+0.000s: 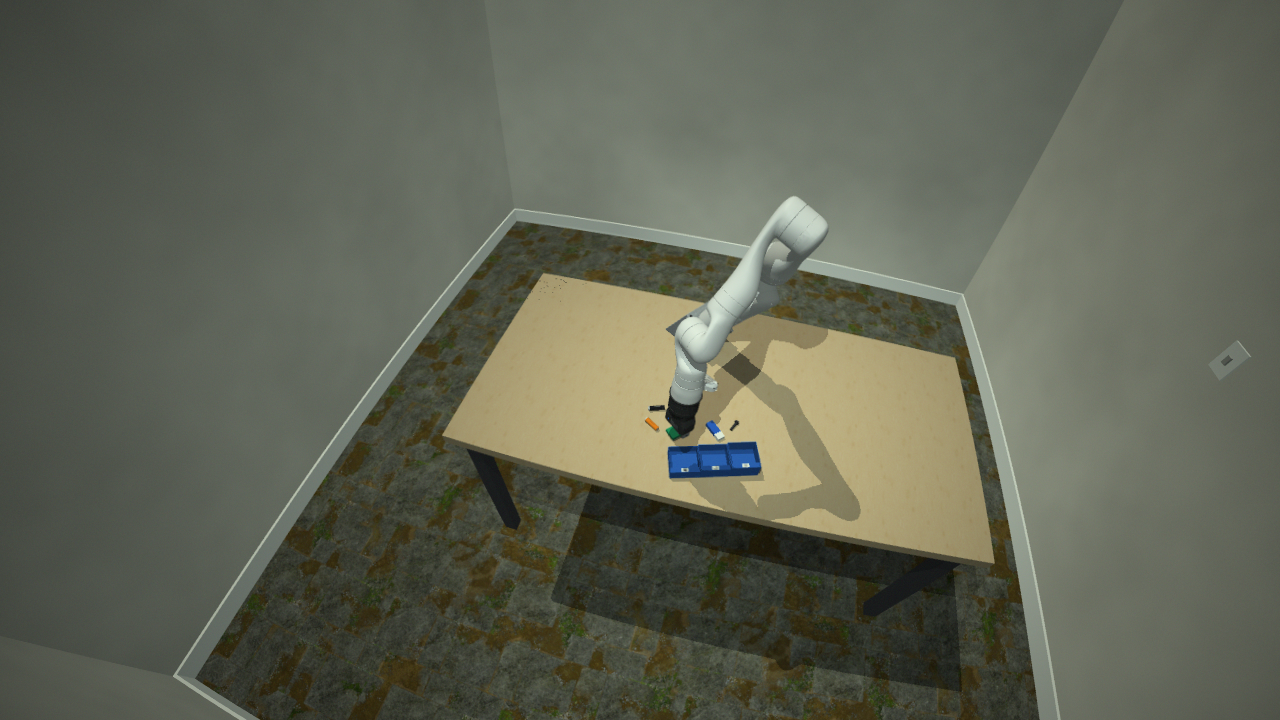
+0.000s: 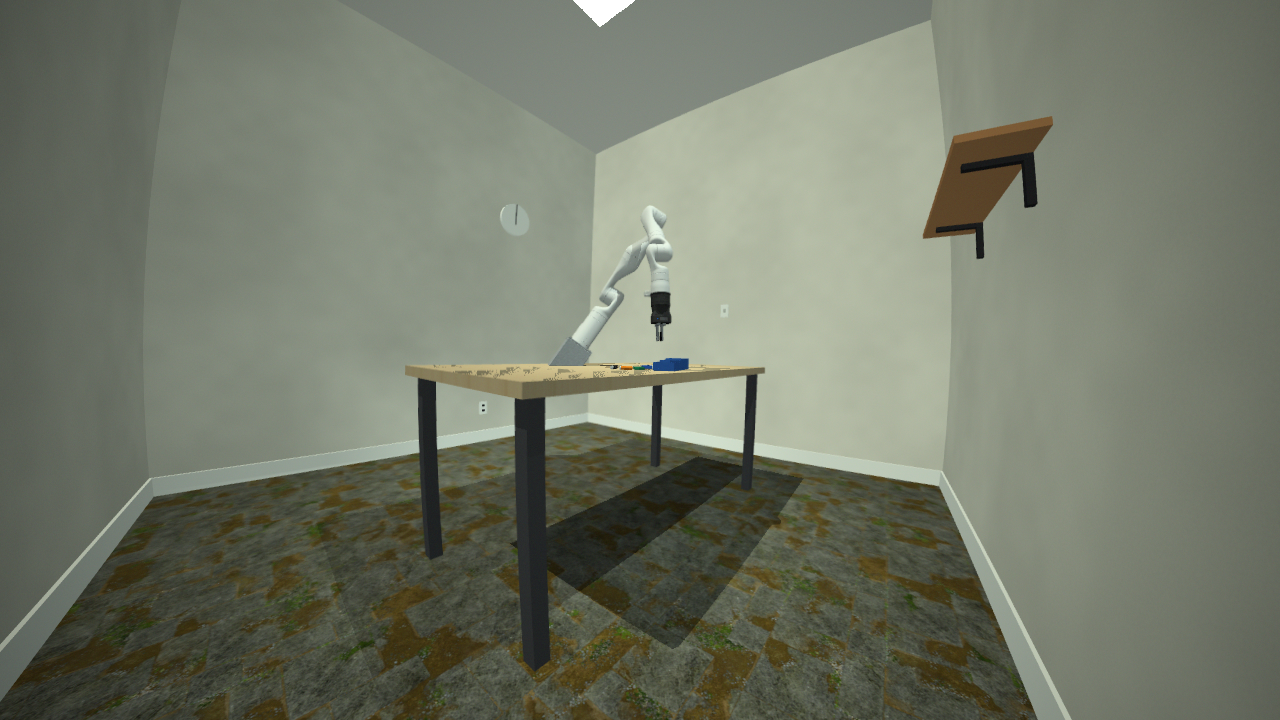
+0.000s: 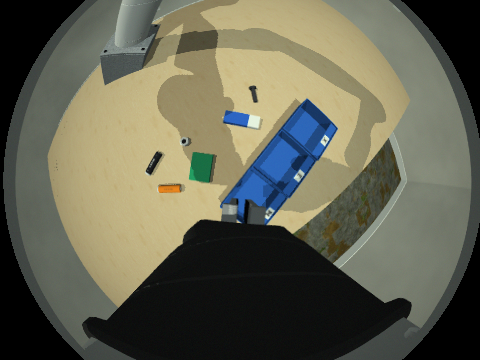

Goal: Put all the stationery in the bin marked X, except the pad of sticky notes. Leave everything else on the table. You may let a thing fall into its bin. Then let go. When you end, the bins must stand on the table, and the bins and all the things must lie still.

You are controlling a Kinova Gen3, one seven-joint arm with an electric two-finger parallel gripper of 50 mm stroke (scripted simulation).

Labels:
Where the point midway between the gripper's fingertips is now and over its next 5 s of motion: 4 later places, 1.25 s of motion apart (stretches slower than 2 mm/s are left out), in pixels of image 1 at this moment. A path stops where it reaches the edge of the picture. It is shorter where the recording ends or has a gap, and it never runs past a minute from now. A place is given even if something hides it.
My gripper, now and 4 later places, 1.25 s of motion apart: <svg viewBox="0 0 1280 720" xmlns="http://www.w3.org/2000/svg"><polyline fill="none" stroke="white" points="683,434 685,450 684,462 686,452 716,453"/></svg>

